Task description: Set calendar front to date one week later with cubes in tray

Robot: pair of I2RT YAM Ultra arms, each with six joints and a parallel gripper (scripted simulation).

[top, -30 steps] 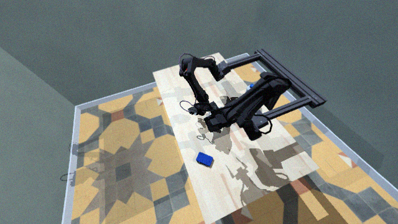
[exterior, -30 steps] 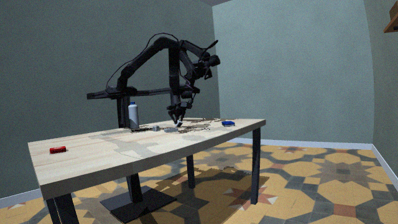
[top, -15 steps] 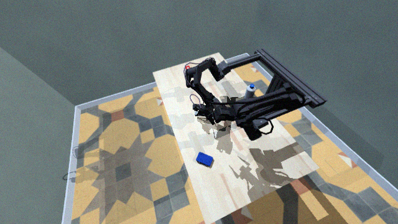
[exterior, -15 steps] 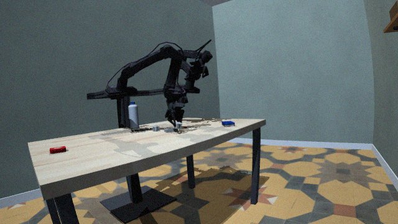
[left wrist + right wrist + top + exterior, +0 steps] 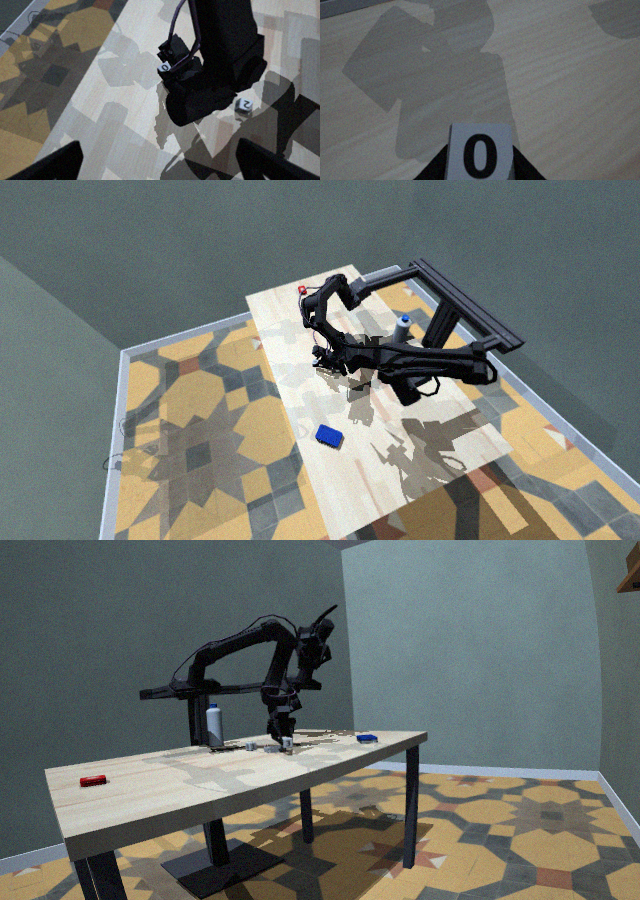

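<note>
My right gripper is now 12 cm past the calendar tray, 4 cm to the right of it and 4 cm above it. The rest, counted from my right hand: white bottle 50 cm behind, 1 cm to the right, 5 cm above; then red object 9 cm behind, 66 cm to the right, 3 cm below; then blue block 6 cm ahead, 38 cm to the left, 3 cm below.
</note>
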